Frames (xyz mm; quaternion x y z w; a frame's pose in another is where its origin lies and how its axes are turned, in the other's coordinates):
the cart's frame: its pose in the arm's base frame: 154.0 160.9 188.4 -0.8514 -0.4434 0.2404 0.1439
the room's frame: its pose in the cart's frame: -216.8 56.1 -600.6 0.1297 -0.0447 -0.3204 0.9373
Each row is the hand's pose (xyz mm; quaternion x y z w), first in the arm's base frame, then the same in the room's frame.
Working: the arm's base frame: its pose in the room's frame: 39.8 275.6 791.9 0.6265 0.6636 -0.2748 0.3025

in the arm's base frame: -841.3 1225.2 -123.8 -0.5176 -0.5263 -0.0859 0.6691
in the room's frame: 1282.1 -113.8 1519.4 0.0610 0.4809 -0.1961 0.8524
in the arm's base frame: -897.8 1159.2 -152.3 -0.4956 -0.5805 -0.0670 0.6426
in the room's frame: 1216.4 -134.4 1579.5 0.0487 0.4290 -0.2317 0.8717
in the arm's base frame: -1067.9 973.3 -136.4 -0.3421 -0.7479 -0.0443 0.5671
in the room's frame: 1037.2 -271.3 1693.2 0.0169 0.2719 -0.4108 0.8701
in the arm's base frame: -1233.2 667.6 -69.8 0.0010 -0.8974 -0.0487 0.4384
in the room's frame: 741.2 -450.3 1767.7 -0.0039 0.0497 -0.6982 0.7142
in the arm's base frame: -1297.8 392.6 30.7 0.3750 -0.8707 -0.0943 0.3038
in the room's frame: 474.6 -585.6 1745.0 0.0019 -0.1057 -0.9064 0.4089
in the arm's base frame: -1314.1 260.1 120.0 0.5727 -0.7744 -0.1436 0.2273
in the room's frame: 348.0 -671.4 1695.8 0.0076 -0.1508 -0.9712 0.1844
